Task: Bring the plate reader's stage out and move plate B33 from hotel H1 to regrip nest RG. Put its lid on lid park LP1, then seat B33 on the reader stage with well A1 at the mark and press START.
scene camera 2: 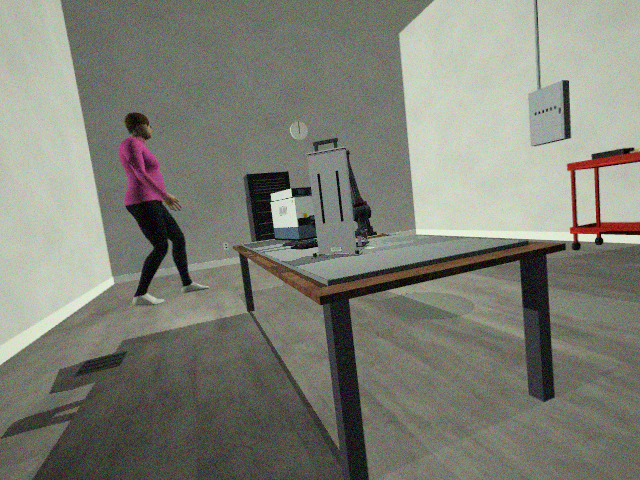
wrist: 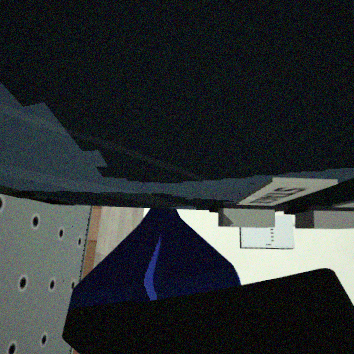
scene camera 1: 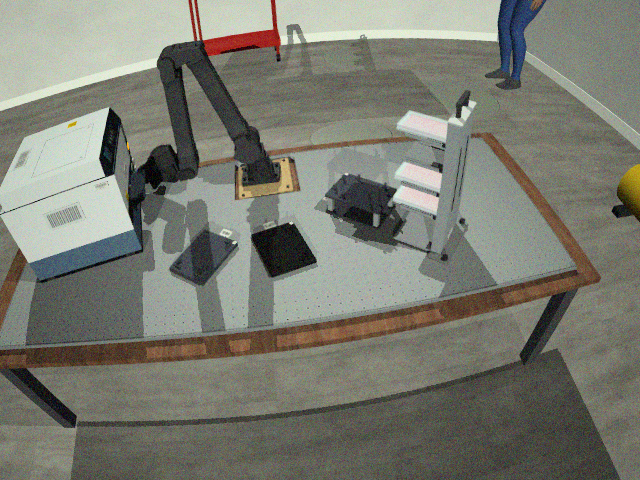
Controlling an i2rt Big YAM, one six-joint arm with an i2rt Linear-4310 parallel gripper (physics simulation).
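Frame: origin at the arm's base, x ahead, y left, z up, level; millimetres.
Seen in the pictures: gripper, fingertip midpoint: (scene camera 1: 136, 171); arm's base at its link origin: (scene camera 1: 261, 175).
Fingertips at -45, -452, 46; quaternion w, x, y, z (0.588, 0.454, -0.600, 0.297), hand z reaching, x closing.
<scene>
Offsets run from my fingertips to a thing's middle, as dx, dy, dz. "*": to the spot under its first point.
The white and blue plate reader {+243, -112, +115} (scene camera 1: 99, 200) (scene camera 2: 291, 219) stands at the table's left edge. My gripper (scene camera 1: 137, 183) (wrist: 165, 204) is shut and empty, its tip against the reader's dark front low down. In the wrist view, a STAGE label {* +77, +29, +35} (wrist: 281, 194) and two grey buttons {+37, +17, +34} (wrist: 246, 217) sit just to the right of the tip. Hotel H1 {+351, +923, +160} (scene camera 1: 453, 181) (scene camera 2: 331, 200) stands at the right with three pale pink plates on its shelves {+328, +890, +272} (scene camera 1: 423, 125) {+328, +890, +130} (scene camera 1: 419, 176) {+328, +890, +59} (scene camera 1: 415, 199). I cannot read their labels.
The dark regrip nest {+233, +744, -13} (scene camera 1: 361, 192) stands left of the hotel. Two flat dark lid parks {* +399, +322, -39} (scene camera 1: 205, 256) {* +388, +532, -42} (scene camera 1: 284, 249) lie in front of the arm base (scene camera 1: 263, 173). A red cart (scene camera 1: 239, 40) and a person (scene camera 1: 515, 38) (scene camera 2: 144, 205) are beyond the table.
</scene>
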